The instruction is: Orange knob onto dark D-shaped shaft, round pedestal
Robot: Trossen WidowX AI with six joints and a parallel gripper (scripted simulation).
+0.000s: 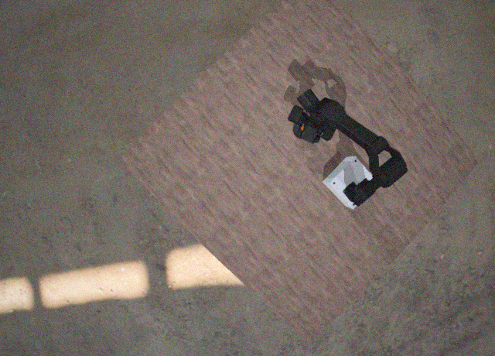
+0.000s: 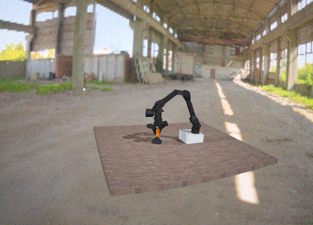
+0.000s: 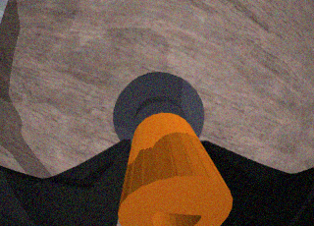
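Right now the orange knob is 2 cm above my gripper tip. From my gripper tip the other things lie so: dark round pedestal: 4 cm below.
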